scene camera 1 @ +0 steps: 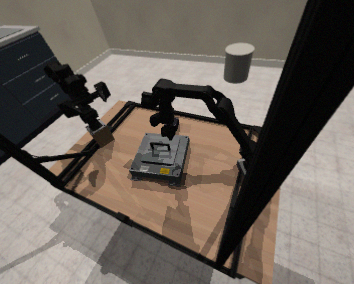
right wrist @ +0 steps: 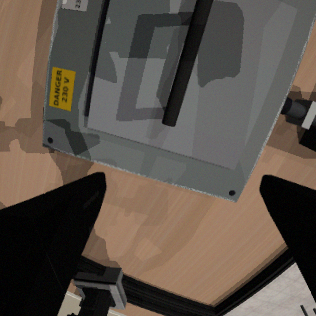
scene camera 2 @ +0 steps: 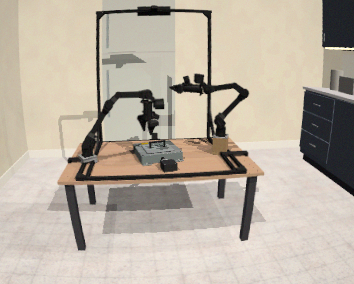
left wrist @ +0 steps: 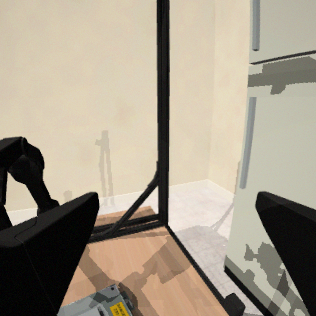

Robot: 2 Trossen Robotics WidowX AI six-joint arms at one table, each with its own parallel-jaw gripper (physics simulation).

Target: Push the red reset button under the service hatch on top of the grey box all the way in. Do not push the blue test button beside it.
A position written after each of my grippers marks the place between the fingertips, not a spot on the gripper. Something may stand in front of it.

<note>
My left gripper (scene camera 1: 94,107) is open, with nothing in its grasp. Also in view: my right gripper (right wrist: 184,181), a service hatch (scene camera 1: 159,149) and a grey box (scene camera 1: 173,174).
The service hatch shows as well in the right wrist view (right wrist: 193,84). My left gripper shows as well in the left wrist view (left wrist: 177,199). The grey box shows as well in the right wrist view (right wrist: 73,37) and in scene camera 2 (scene camera 2: 168,160).
</note>
